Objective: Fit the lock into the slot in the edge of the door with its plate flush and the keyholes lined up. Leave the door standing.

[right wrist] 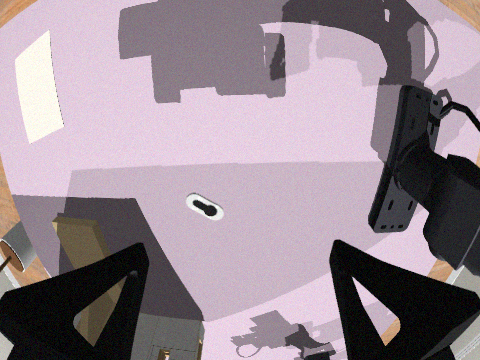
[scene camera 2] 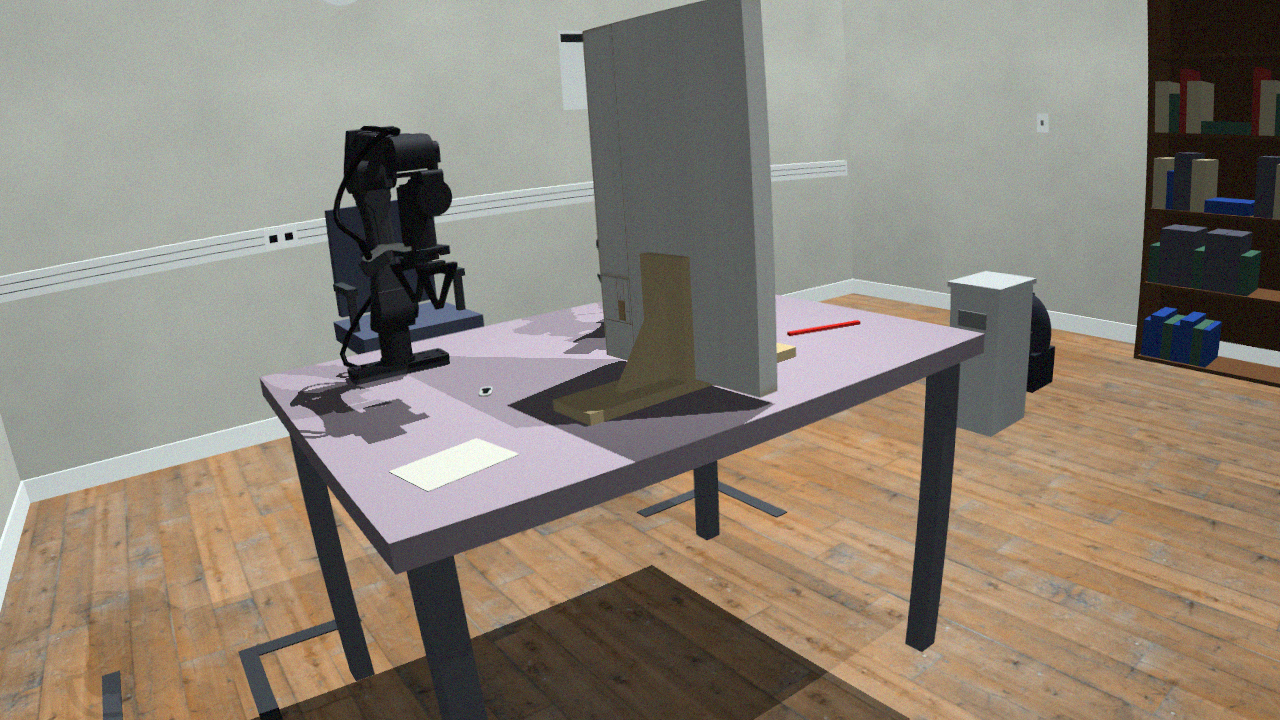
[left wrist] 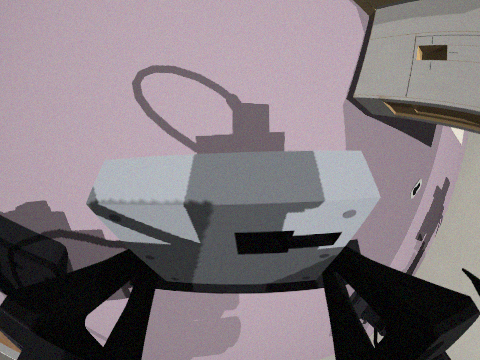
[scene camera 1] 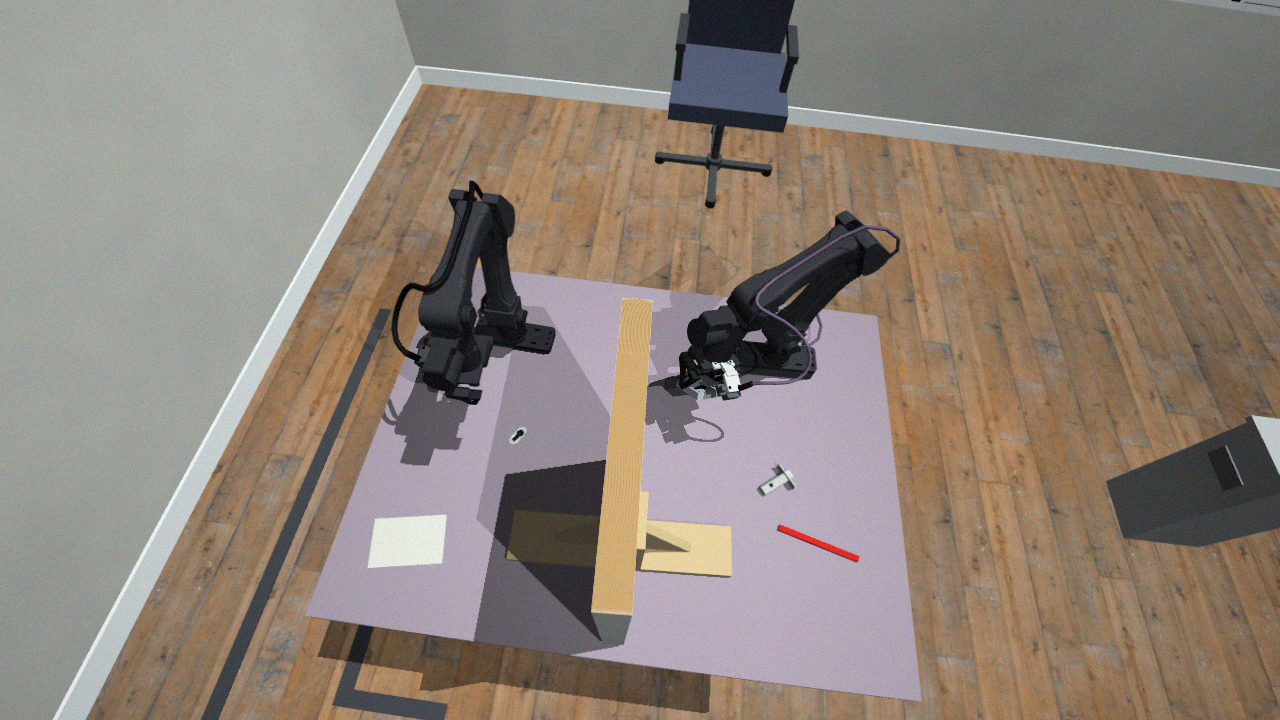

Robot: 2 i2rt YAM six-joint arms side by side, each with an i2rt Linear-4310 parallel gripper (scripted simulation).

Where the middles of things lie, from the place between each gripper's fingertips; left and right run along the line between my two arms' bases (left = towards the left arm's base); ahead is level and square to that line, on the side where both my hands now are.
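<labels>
There's a lock [left wrist: 208,223] here, and my left hand is 1 cm short of it and 1 cm to the right of it. A white sheet [scene camera 1: 403,541] is 38 cm ahead of my left hand, 57 cm to the right of it and 12 cm below it. Of the things named here, going by their middles, it's the lock that is nearest to my left hand.
As for my right hand [scene camera 2: 427,305], the white sheet is 11 cm to the right of it, 30 cm ahead of it and 17 cm below it, while the lock is 47 cm to the left of that right hand, 7 cm behind it and 4 cm below it. Going by its middle, the sheet is nearer to my right hand than to my left hand.
</labels>
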